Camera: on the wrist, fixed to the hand. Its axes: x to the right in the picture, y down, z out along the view.
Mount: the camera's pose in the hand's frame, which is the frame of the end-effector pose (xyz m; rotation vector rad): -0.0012 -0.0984 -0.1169 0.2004 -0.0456 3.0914
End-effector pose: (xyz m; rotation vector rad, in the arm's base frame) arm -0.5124 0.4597 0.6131 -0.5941 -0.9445 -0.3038
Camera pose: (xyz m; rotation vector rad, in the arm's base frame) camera -0.4834 0.3109 0.5939 -1.1328 0.7058 2.4545
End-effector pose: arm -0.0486 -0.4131 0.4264 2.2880 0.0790 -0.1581
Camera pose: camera -0.0501 -0.2603 0.4300 0.2388 -2.8543 1.2246
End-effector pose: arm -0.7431 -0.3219 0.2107 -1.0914 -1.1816 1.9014
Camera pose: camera -0.6299 -0.2394 0.2719 0.9512 -0.9968 -0.8258
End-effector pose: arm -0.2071 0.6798 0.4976 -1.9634 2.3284 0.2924
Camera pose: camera -0.1031 0.6421 0.6031 -2.2915 -2.0252 -0.0097
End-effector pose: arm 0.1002 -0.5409 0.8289 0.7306 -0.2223 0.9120
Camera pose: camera 0.1623 -0.5033 0.6944 0.0924 0.8217 -2.0849
